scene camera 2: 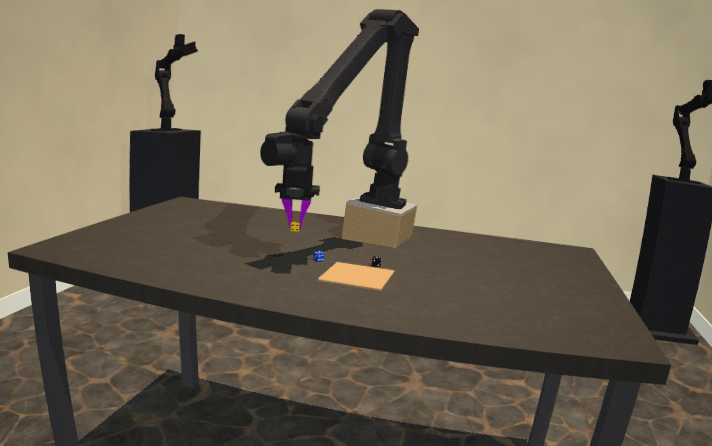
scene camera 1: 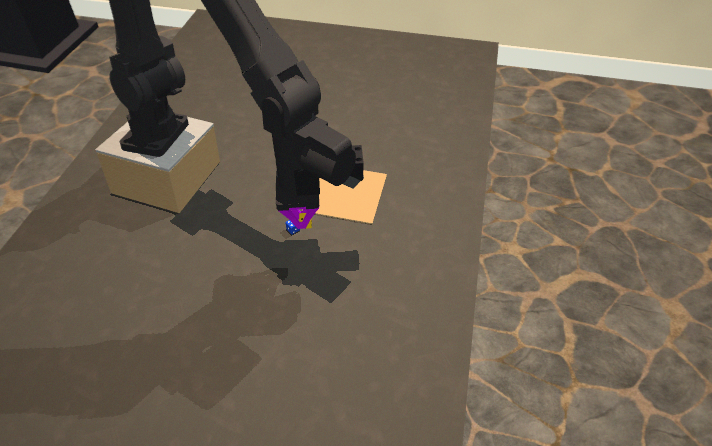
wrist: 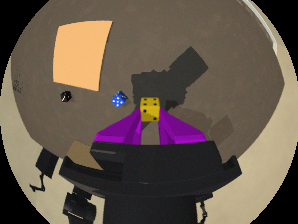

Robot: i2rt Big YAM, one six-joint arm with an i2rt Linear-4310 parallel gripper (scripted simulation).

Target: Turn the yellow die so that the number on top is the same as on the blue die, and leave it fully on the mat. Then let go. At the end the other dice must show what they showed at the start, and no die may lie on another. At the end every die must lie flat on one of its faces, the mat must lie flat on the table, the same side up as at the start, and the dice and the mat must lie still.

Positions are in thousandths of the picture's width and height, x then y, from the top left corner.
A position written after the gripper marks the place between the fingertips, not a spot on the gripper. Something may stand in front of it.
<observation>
gripper: scene camera 2 415, 512; scene camera 1 423, 501; wrist 505, 498
orange mat: scene camera 2 525, 624; scene camera 1 505, 459; wrist 267, 217
</observation>
